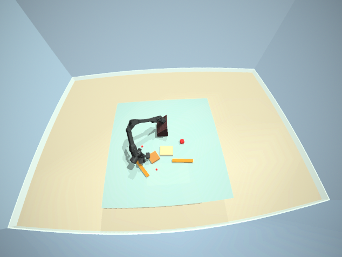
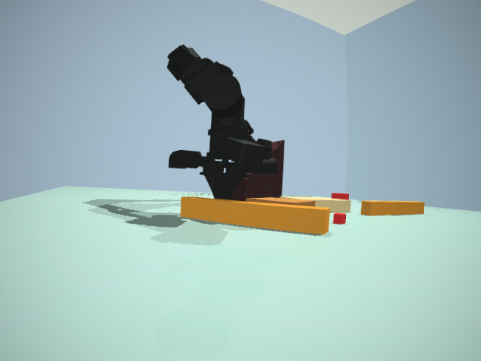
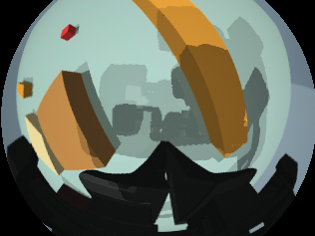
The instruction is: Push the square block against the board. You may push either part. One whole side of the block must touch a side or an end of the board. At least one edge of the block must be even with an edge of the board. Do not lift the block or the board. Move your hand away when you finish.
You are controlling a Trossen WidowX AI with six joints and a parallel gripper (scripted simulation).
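The orange square block lies 1 cm ahead of my gripper tip, 12 cm to the left of it and 1 cm above it. Also, from my gripper tip: red cube (11 cm behind, 46 cm to the left, 2 cm above); then cream square block (4 cm behind, 27 cm to the left, 1 cm above).
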